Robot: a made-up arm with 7 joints. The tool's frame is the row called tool. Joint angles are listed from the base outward.
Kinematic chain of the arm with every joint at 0, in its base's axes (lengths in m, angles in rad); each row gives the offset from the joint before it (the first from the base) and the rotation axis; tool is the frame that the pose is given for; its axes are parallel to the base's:
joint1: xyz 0 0 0 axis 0 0.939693 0.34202
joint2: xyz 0 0 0 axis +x
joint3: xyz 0 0 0 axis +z
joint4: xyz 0.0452 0 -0.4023 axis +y
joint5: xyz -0.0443 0 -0.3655 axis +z
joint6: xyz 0 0 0 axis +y
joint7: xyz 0 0 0 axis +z
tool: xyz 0 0 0
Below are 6 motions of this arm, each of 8 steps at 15 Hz.
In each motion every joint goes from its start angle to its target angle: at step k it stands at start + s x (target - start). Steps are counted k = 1, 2, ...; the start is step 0. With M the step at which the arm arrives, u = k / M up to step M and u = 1 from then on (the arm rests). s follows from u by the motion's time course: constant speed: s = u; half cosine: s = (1 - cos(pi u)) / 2; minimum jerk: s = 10 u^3 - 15 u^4 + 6 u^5.
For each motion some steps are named. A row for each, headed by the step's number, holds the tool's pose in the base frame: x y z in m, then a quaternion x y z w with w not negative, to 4 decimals.
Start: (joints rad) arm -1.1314 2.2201 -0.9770 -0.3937 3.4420 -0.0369 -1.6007
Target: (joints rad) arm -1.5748 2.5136 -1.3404 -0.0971 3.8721 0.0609 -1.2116
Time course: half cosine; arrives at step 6
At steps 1, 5, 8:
1: -0.0886 0.6702 0.3708 0.4452 -0.7410 0.4151 0.2836
5: -0.3824 0.6225 0.2488 -0.2537 0.7939 -0.5459 0.0858
8: -0.4015 0.6164 0.2315 -0.2391 0.7926 -0.5486 0.1163

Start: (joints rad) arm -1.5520 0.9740 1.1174 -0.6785 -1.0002 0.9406 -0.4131
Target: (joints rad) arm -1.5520 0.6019 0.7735 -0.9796 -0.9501 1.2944 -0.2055
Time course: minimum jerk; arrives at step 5
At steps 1, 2, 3, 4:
1: 0.4636 0.5130 0.2966 0.3932 -0.4208 0.3088 0.7569
2: 0.4995 0.4579 0.3094 0.3863 -0.4188 0.3049 0.7632
3: 0.5424 0.3688 0.3260 0.3752 -0.4233 0.2978 0.7690
4: 0.5658 0.2980 0.3358 0.3650 -0.4315 0.2911 0.7719

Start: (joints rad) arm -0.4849 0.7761 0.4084 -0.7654 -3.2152 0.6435 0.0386
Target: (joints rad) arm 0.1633 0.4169 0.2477 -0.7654 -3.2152 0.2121 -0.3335
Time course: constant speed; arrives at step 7
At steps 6, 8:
6: 0.2079 0.3836 -0.6049 -0.4215 -0.3412 0.8266 0.1504
8: 0.1427 0.3530 -0.6413 -0.3477 -0.3212 0.8653 0.1651

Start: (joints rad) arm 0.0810 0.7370 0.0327 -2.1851 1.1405 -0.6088 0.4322
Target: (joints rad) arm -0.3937 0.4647 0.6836 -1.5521 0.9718 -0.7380 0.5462
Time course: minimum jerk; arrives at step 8
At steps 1, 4, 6, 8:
1: 0.3545 0.1756 -0.1861 -0.4637 -0.8334 0.1341 0.2692
4: 0.4224 0.2871 -0.1383 -0.3436 -0.9130 0.1975 0.0968
6: 0.4488 0.3664 -0.1371 0.2583 0.9194 -0.2943 0.0368
8: 0.4547 0.3819 -0.1446 0.2393 0.9125 -0.3248 0.0680

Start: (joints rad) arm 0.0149 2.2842 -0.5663 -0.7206 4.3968 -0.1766 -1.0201
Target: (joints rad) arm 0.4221 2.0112 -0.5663 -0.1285 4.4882 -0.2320 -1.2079
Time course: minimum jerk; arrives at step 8
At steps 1, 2, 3, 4, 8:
1: 0.2137 0.6264 0.3549 0.0660 -0.7548 0.5668 0.3236
2: 0.2040 0.6396 0.3465 0.0900 -0.7522 0.5722 0.3143
3: 0.1818 0.6629 0.3308 0.1385 -0.7459 0.5805 0.2958
4: 0.1473 0.6876 0.3125 0.2045 -0.7353 0.5865 0.2713
8: 0.0553 0.7150 0.2858 0.3574 -0.7020 0.5771 0.2156

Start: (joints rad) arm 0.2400 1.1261 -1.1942 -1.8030 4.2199 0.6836 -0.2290
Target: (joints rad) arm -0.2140 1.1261 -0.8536 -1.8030 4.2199 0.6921 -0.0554
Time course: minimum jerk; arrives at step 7
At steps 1, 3, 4, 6, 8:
1: 0.0308 0.1695 -0.5195 -0.5101 0.2550 0.8111 0.1302
3: 0.1600 0.1756 -0.4930 -0.6008 0.2505 0.7455 0.1433
4: 0.2524 0.1755 -0.4528 -0.6650 0.2512 0.6868 0.1519
6: 0.3584 0.1701 -0.3770 -0.7401 0.2572 0.5999 0.1617
8: 0.3649 0.1696 -0.3710 -0.7448 0.2578 0.5937 0.1623

